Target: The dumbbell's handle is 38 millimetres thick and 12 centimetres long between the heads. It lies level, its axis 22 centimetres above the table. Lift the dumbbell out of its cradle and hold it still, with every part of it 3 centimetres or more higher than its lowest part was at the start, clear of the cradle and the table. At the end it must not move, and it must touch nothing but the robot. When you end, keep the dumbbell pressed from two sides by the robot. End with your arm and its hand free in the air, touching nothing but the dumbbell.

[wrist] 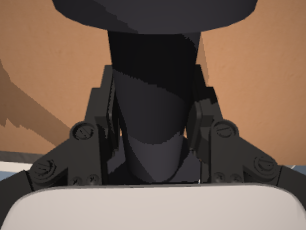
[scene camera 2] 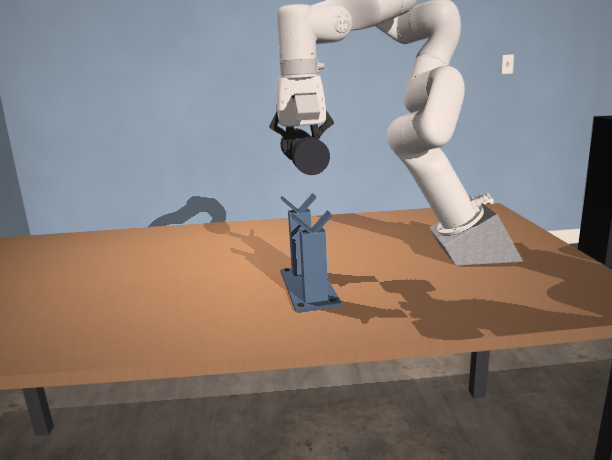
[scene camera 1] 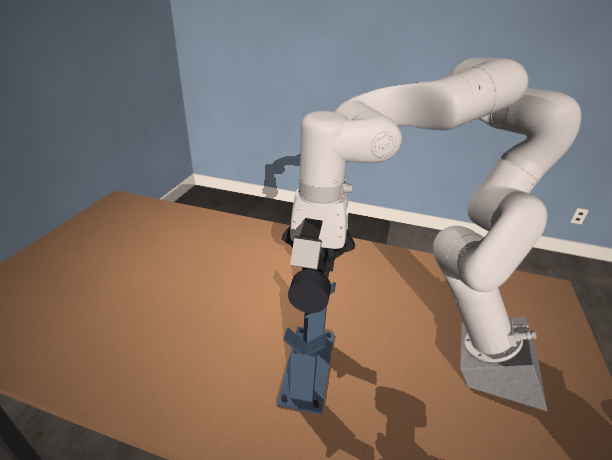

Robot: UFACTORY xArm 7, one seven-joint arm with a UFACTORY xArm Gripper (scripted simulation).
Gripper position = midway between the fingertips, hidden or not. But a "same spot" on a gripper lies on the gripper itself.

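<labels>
My gripper is visible in scene camera 1 [316,271], in scene camera 2 and in the wrist view. On my gripper, [scene camera 2: 288,134] and [wrist: 235,147] are the same spot. A dark dumbbell is visible in scene camera 1, in scene camera 2 and in the wrist view [153,57]. For the dumbbell, [scene camera 2: 311,156] and [scene camera 1: 307,297] are the same spot.
</labels>
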